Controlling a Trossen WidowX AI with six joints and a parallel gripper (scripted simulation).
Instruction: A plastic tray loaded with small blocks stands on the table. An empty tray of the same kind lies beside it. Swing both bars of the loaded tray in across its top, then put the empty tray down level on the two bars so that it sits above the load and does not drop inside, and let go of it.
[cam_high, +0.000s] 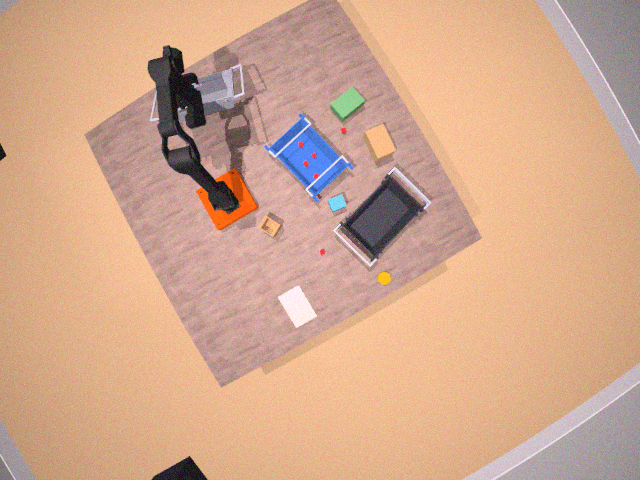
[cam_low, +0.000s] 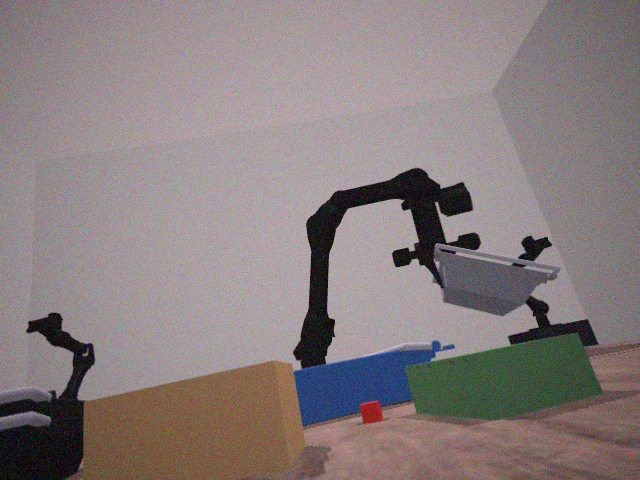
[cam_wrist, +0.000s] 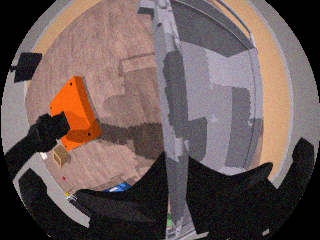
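Now: the grey tray 80 mm to the left of my gripper tip, 30 mm ahead of it and 10 mm below it. Round my gripper tip: small box 470 mm to the right, 160 mm below, 40 mm behind; then red block 440 mm ahead, 300 mm to the right, 170 mm below; then green block 510 mm ahead, 220 mm to the right, 160 mm below.
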